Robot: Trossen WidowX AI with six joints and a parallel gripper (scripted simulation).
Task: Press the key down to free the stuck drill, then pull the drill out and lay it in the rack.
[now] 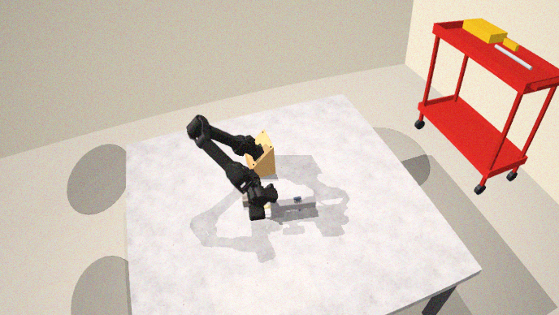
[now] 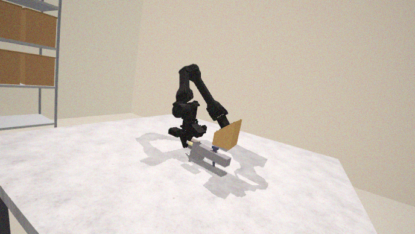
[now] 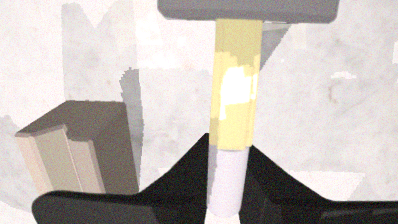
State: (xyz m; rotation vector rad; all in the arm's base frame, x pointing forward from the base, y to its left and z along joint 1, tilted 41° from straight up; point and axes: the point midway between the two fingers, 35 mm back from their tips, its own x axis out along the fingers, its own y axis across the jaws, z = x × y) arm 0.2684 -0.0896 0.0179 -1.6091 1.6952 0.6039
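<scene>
My gripper tip is now 5 cm to the right of the drill, 3 cm below it and 1 cm short of it. The rest, counted from my gripper tip: rack: 8 cm behind, 1 cm to the right; then blue key: 17 cm to the left, 3 cm ahead, 3 cm above.
</scene>
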